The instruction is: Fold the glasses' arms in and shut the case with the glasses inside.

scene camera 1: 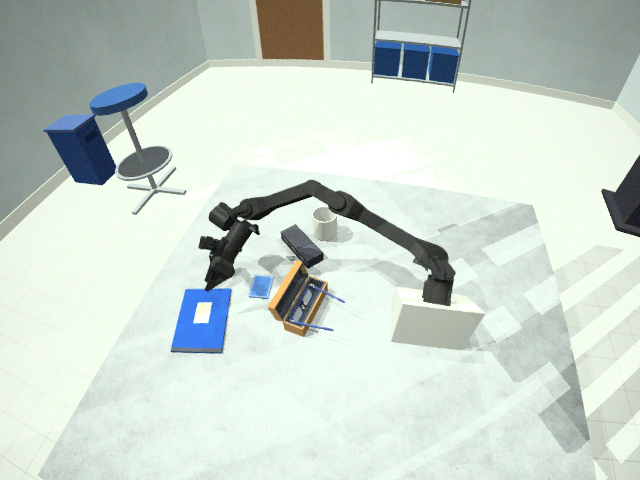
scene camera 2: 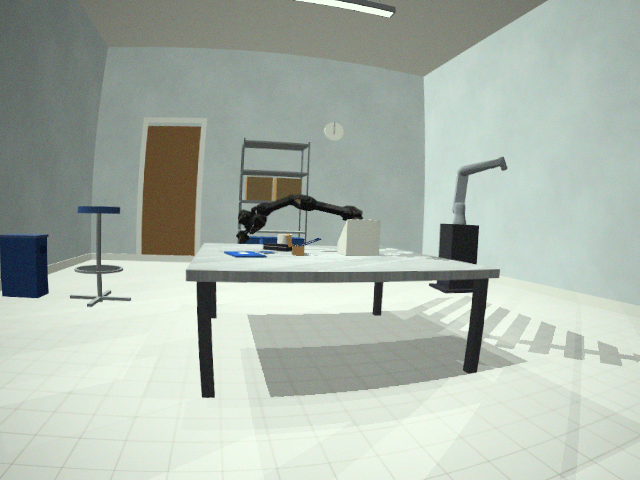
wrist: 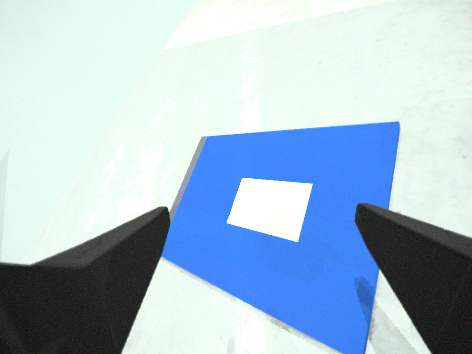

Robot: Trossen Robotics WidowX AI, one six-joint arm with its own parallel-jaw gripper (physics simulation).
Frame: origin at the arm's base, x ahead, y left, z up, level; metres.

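Seen in the pictures: gripper, between the fingertips: (scene camera 1: 205, 286) (scene camera 2: 244, 238) (wrist: 261, 213); arm's base, origin of its link: (scene camera 1: 437, 301) (scene camera 2: 359, 227).
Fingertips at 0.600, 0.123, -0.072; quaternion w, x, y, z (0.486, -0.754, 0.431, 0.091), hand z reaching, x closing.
Offsets run from my fingertips to a thing's top centre, as dx, dy, dz. "spot": to the spot under its first point.
The orange-brown case @(spot: -0.278, +0.005, -0.040) (scene camera 1: 295, 328) (scene camera 2: 298, 250) stands open on the table, its lid @(-0.225, -0.080, +0.025) (scene camera 1: 281, 297) tilted up on the left side. The glasses @(spot: -0.261, -0.042, -0.052) (scene camera 1: 297, 314) lie in the case, lenses inside. Their two blue arms stick out over the case's right side, apart: the far arm (scene camera 1: 330, 295) and the near arm (scene camera 1: 315, 327). In scene camera 2 the arms (scene camera 2: 312, 241) rise to the right. My gripper (scene camera 1: 209, 283) (scene camera 2: 241, 238) (wrist: 261, 213) is open and empty, left of the case and above the far edge of the blue notebook. The case does not show in the wrist view.
The blue notebook @(-0.006, +0.069, -0.068) (scene camera 1: 199, 338) (scene camera 2: 238, 253) (wrist: 300, 155) lies left of the case. A small light-blue pad @(-0.113, -0.101, -0.070) (scene camera 1: 261, 286) lies between them. A dark oblong box @(-0.165, -0.284, -0.041) (scene camera 1: 301, 244) and a white mug @(spot: -0.223, -0.343, -0.002) (scene camera 1: 324, 225) stand behind the case. A white block (scene camera 1: 431, 324) (scene camera 2: 361, 237) stands at the arm's base.
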